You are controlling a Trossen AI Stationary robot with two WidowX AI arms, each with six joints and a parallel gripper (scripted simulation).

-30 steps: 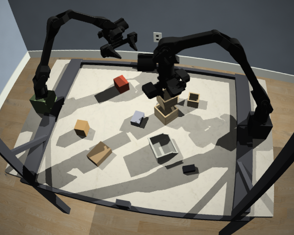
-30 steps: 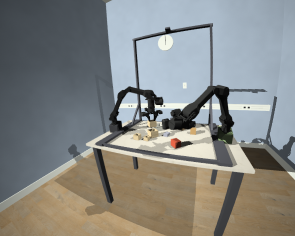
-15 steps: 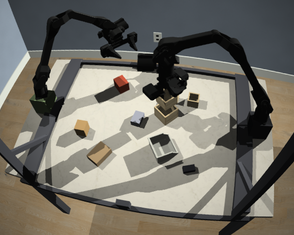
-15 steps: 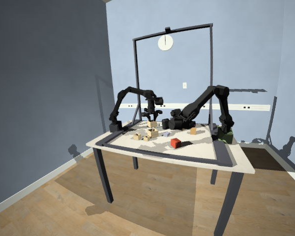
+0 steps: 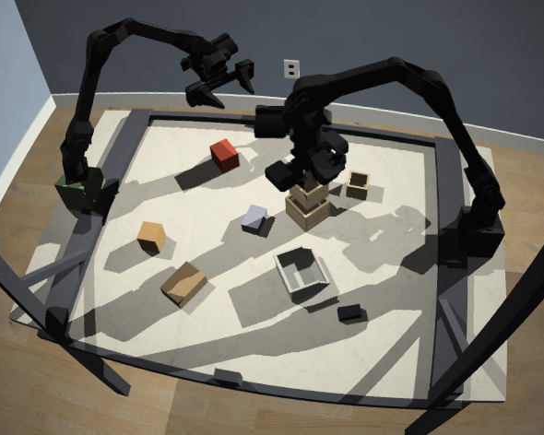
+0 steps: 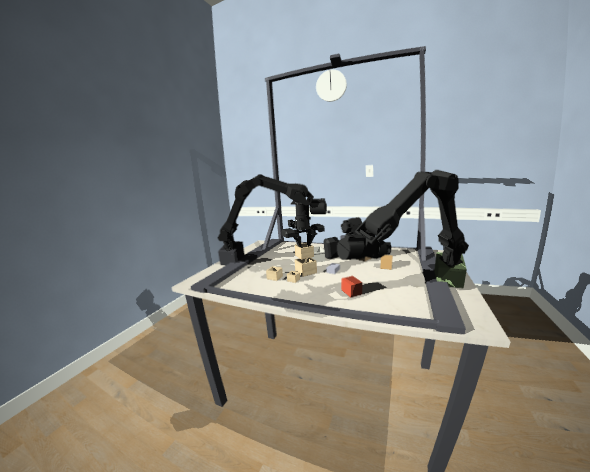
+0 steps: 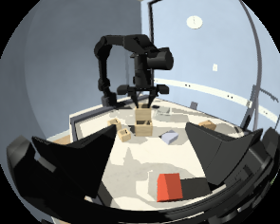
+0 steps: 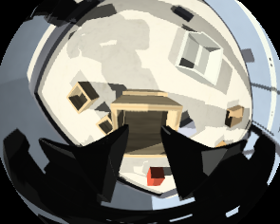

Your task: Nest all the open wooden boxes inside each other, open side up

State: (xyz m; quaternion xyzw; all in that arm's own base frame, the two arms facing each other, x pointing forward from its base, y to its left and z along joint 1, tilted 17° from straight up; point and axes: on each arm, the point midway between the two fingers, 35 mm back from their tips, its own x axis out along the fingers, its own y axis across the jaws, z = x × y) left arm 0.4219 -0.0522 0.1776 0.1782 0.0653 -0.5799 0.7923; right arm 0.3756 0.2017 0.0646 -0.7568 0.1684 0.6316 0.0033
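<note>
Now: the large wooden box 130 mm below my right hand. From my right hand the other things lie so: grey-blue cube: 130 mm below, 120 mm to the left, 40 mm behind; small wooden box: 140 mm below, 90 mm ahead, 20 mm to the right; grey open tray: 170 mm behind, 120 mm below, 10 mm to the right.
</note>
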